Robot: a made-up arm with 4 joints.
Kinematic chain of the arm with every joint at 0, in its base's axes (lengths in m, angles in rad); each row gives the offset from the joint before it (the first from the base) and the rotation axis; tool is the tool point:
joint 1: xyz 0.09 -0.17 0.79 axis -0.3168 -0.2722 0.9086
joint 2: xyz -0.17 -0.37 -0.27 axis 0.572 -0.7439 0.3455
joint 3: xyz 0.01 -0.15 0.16 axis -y
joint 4: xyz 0.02 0.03 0 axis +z
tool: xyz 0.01 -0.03 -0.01
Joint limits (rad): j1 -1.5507..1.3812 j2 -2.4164..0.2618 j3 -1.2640..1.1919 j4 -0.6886..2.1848
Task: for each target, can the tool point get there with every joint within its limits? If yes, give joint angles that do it. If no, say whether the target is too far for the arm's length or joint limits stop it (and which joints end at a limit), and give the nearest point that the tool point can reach.
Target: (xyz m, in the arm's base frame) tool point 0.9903 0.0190 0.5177
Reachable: no: too far | nearest point 0.6172 -0.2622 0.7704 | short by 0.531 m
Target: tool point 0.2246 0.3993 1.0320
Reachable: no: joint limits stop it (at a limit: joint 1, joint 3) | nearest point 0.5036 -0.2533 0.8740 | short by 0.727 m
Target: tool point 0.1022 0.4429 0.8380
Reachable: no: joint limits stop it (at a limit: joint 1, joint 3, joint 4) | nearest point -0.3584 -0.0263 0.7145 | short by 0.669 m
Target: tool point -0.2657 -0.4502 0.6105
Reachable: yes | joints -0.6303 -0.5565 -1.0035 1.5159
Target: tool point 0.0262 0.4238 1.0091
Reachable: no: joint limits stop it (at a limit: joint 1, joint 3, joint 4) | nearest point -0.3788 -0.0081 0.7192 | short by 0.659 m
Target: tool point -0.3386 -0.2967 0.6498
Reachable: yes | joints -1.1035 -1.0214 -0.4718 -0.2250
